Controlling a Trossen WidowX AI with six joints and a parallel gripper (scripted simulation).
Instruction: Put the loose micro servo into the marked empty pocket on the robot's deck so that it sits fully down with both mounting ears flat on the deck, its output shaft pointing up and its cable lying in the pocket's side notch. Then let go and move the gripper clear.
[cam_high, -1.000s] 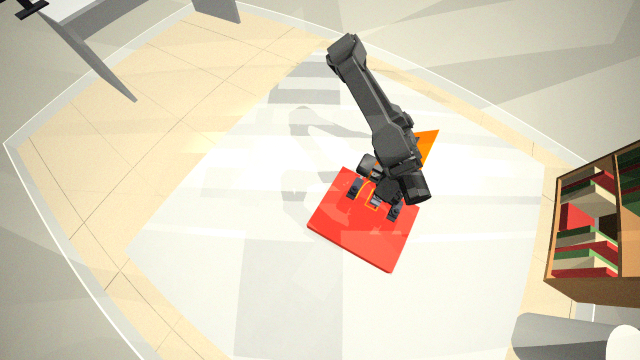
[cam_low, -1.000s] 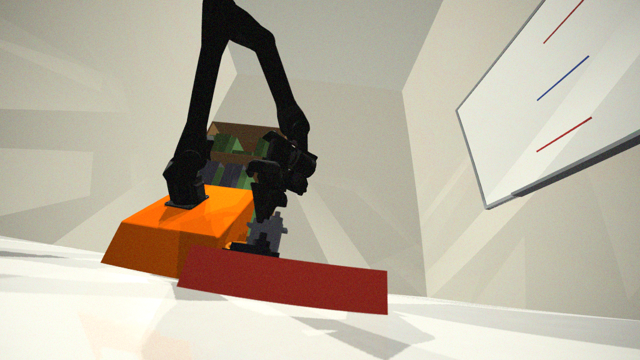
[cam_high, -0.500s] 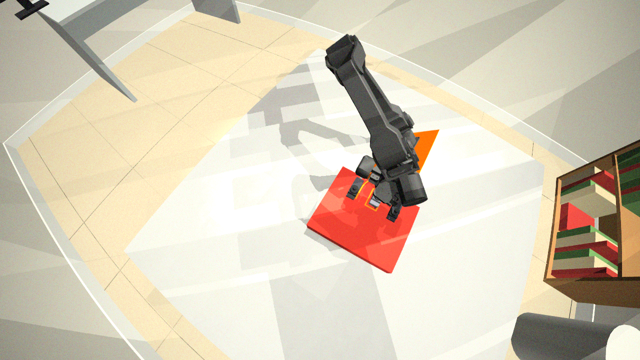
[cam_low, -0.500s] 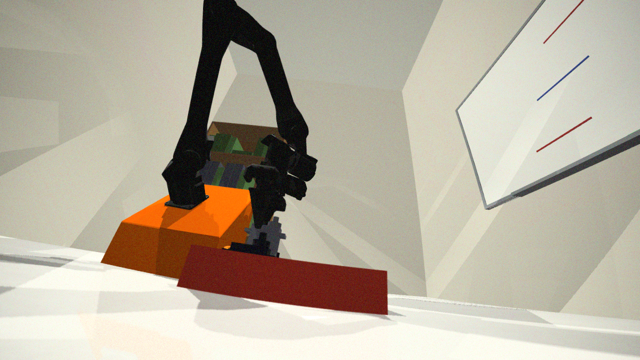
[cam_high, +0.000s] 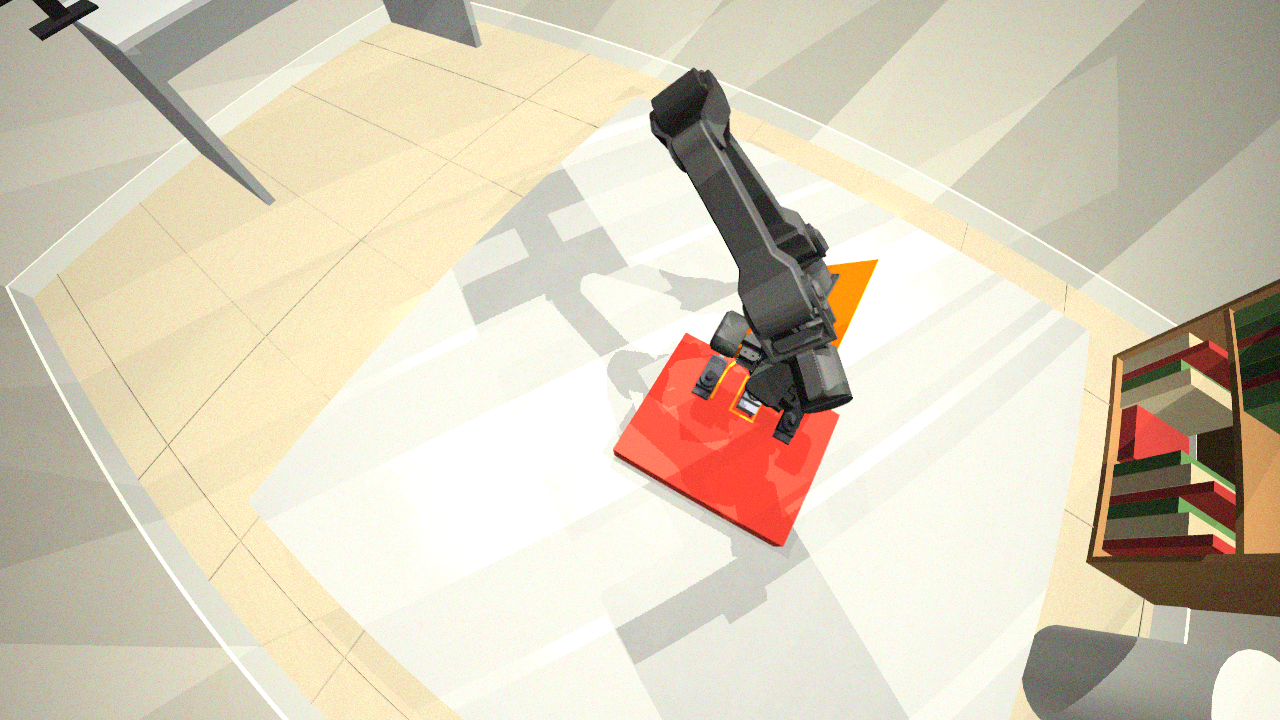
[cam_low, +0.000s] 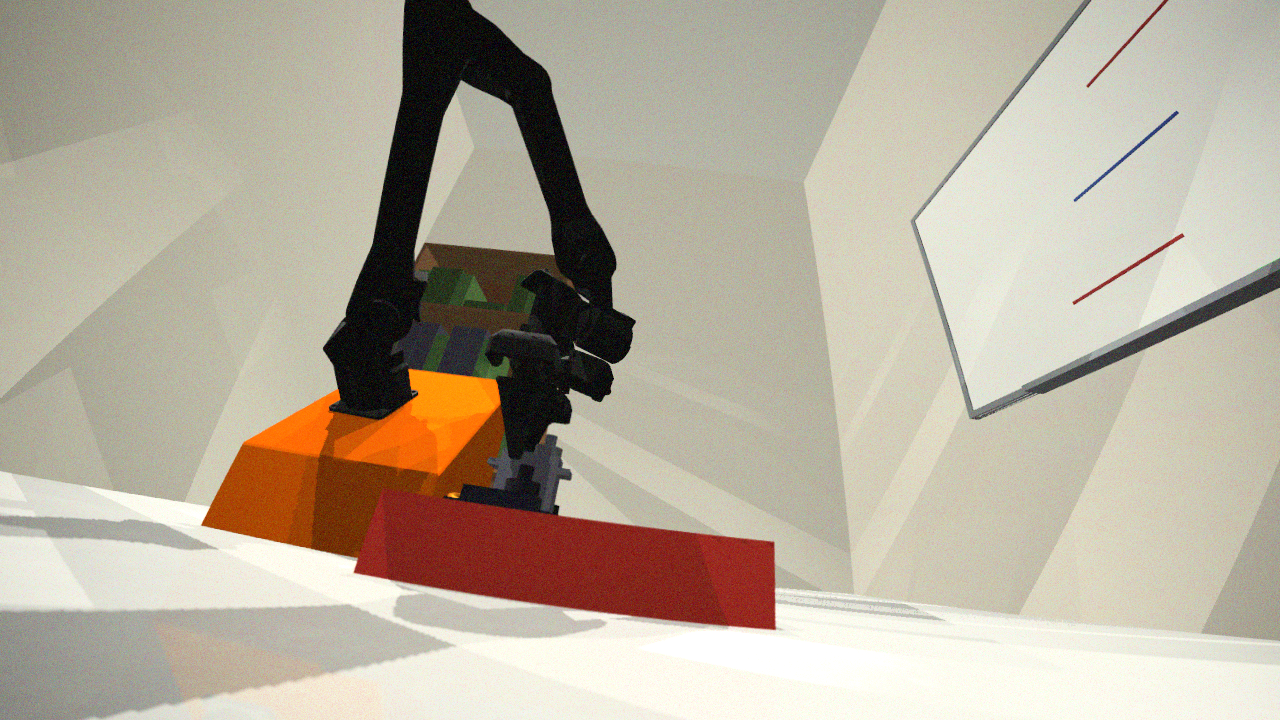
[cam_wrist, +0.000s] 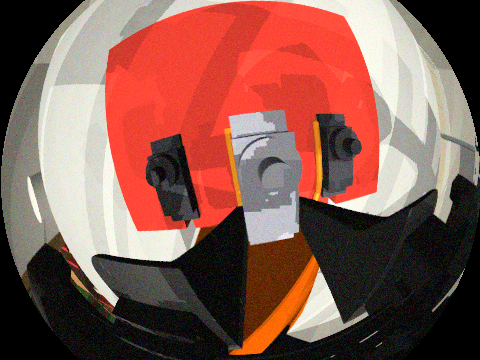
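Now: the red deck 12 cm ahead of my gripper tip, 1 cm to the left of it and 8 cm below it.
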